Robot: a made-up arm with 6 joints.
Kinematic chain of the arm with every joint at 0, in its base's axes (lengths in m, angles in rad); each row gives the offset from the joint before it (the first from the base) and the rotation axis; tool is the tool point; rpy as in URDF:
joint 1: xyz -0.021 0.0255 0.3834 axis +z
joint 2: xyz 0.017 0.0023 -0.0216 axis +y
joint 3: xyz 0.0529 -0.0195 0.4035 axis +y
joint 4: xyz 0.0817 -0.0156 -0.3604 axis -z
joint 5: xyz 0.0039 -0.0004 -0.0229 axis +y
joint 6: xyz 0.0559 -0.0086 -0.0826 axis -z
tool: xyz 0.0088 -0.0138 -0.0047 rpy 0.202 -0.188 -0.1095
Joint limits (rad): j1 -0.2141..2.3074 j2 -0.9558..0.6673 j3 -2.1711..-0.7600 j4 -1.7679..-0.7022 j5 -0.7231..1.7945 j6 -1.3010..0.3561
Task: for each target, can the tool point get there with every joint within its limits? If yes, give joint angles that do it. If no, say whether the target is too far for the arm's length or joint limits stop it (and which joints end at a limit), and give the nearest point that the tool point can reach.
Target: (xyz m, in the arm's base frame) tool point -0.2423 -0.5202 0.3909
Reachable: no: joint limits stop it (at a limit: joint 1, joint 2, joint 3, joint 5, joint 6) | nearest point 0.0827 -0.1147 0.7273 | short by 0.619 m
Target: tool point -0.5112 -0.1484 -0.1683
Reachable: no: joint limits stop it (at a limit: joint 1, joint 2, joint 3, joint 4, joint 6) | nearest point -0.3458 0.2942 0.2027 | short by 0.601 m
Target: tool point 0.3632 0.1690 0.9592
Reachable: yes | joints 0.2782 -0.2557 -1.4470 -0.9909 -0.0828 -1.0787
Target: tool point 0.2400 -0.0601 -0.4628
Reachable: no: joint limits stop it (at a limit: joint 2, joint 3, joint 4, joint 6) | nearest point 0.3819 -0.1066 0.1613 | short by 0.642 m
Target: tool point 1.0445 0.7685 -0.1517
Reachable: no: too far | nearest point 0.5557 0.4276 0.3283 | short by 0.765 m
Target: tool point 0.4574 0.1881 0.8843
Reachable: yes | joints 0.2019 -0.0200 -1.5818 -1.5509 -0.3421 -0.2065
